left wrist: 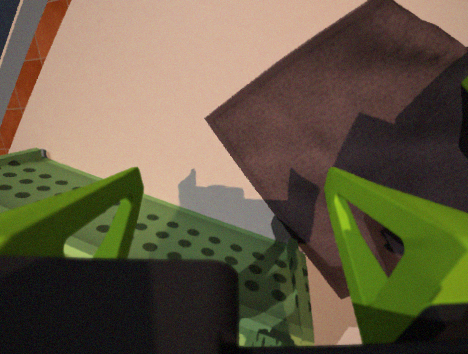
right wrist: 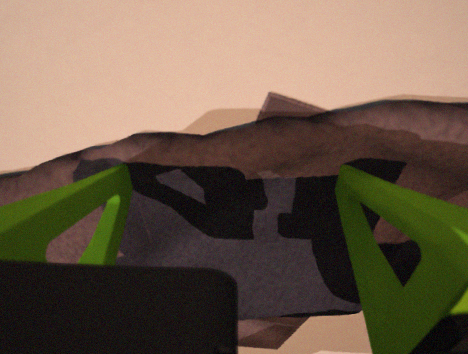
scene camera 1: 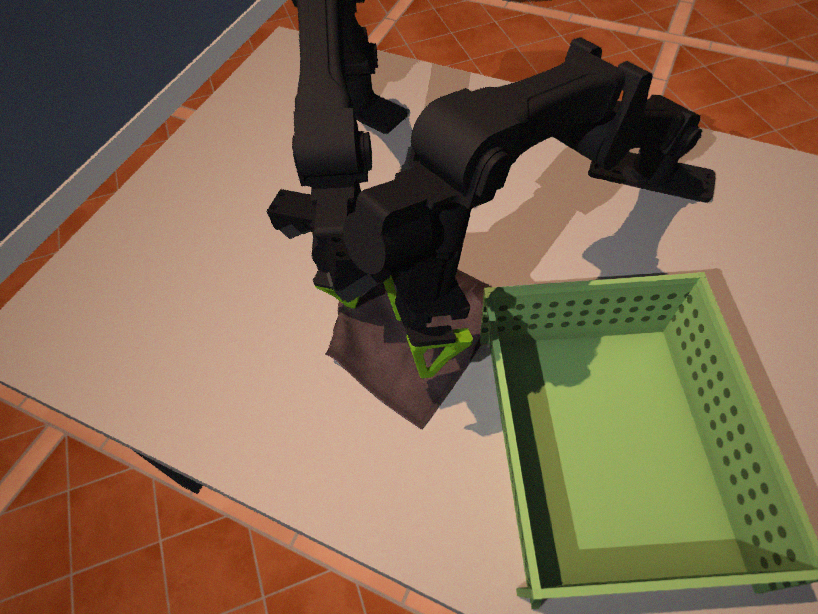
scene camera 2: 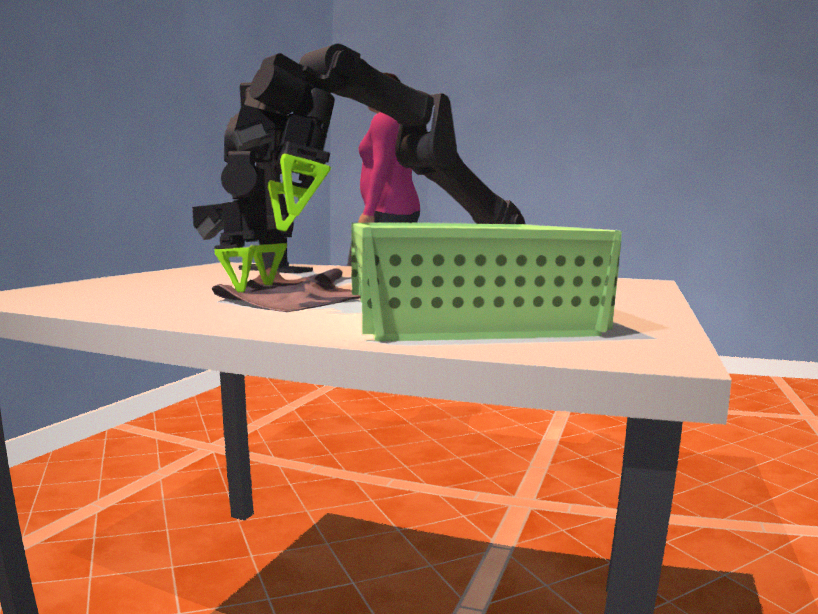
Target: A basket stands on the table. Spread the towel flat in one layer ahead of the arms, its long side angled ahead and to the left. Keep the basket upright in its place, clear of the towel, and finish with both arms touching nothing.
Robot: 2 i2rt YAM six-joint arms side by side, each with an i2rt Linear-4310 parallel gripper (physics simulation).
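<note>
The dark brown towel lies crumpled beside the basket. Its near part in scene camera 1 is fairly flat. In scene camera 2 a rolled fold stands up at the back; the arms hide much of the middle. The green basket stands upright. The towel reaches close to its corner; contact is unclear. My left gripper is open and empty above the towel. My right gripper is open, its fingertips low at the towel; contact is unclear.
Both arms crowd together above the towel, the left forearm crossing in front of the right in scene camera 1. The table edge runs in front of the basket in scene camera 2. A person in a pink top stands behind the table.
</note>
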